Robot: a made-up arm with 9 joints. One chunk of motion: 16 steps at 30 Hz.
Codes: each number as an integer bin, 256 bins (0 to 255) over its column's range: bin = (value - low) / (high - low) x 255, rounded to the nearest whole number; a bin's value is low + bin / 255 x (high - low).
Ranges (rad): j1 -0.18..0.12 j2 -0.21..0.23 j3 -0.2..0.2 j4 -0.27..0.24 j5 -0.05..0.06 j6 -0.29..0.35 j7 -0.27..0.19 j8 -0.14..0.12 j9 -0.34..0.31
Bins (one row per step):
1: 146 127 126 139 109 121 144 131 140
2: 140 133 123 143 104 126 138 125 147
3: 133 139 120 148 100 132 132 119 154
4: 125 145 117 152 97 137 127 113 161
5: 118 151 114 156 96 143 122 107 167
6: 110 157 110 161 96 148 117 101 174
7: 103 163 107 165 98 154 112 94 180
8: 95 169 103 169 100 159 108 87 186
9: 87 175 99 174 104 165 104 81 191
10: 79 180 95 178 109 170 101 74 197
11: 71 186 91 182 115 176 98 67 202
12: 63 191 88 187 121 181 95 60 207
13: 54 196 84 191 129 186 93 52 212
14: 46 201 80 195 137 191 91 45 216
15: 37 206 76 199 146 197 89 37 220
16: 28 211 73 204 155 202 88 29 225
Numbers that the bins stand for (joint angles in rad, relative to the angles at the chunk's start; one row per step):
1: -0.0082 0.0091 -0.0024 0.0080 -0.0030 0.0137 -0.0102 -0.0064 0.0169
2: -0.0153 0.0195 -0.0071 0.0160 -0.0051 0.0262 -0.0211 -0.0125 0.0347
3: -0.0235 0.0298 -0.0118 0.0260 -0.0069 0.0413 -0.0319 -0.0187 0.0525
4: -0.0329 0.0402 -0.0165 0.0340 -0.0082 0.0538 -0.0409 -0.0248 0.0704
5: -0.0412 0.0505 -0.0212 0.0420 -0.0086 0.0689 -0.0499 -0.0309 0.0857
6: -0.0506 0.0609 -0.0275 0.0520 -0.0086 0.0815 -0.0589 -0.0370 0.1035
7: -0.0588 0.0713 -0.0322 0.0600 -0.0077 0.0965 -0.0680 -0.0442 0.1188
8: -0.0682 0.0816 -0.0384 0.0680 -0.0069 0.1091 -0.0752 -0.0513 0.1341
9: -0.0776 0.0920 -0.0447 0.0780 -0.0051 0.1241 -0.0824 -0.0574 0.1469
10: -0.0871 0.1006 -0.0510 0.0860 -0.0030 0.1367 -0.0878 -0.0645 0.1622
11: -0.0965 0.1109 -0.0573 0.0940 -0.0004 0.1517 -0.0932 -0.0717 0.1749
12: -0.1059 0.1196 -0.0620 0.1040 0.0022 0.1643 -0.0986 -0.0788 0.1876
13: -0.1165 0.1282 -0.0682 0.1120 0.0056 0.1768 -0.1022 -0.0870 0.2004
14: -0.1259 0.1368 -0.0745 0.1200 0.0091 0.1894 -0.1058 -0.0941 0.2106
15: -0.1365 0.1455 -0.0808 0.1280 0.0130 0.2044 -0.1095 -0.1023 0.2208
16: -0.1471 0.1541 -0.0855 0.1380 0.0169 0.2170 -0.1113 -0.1104 0.2335

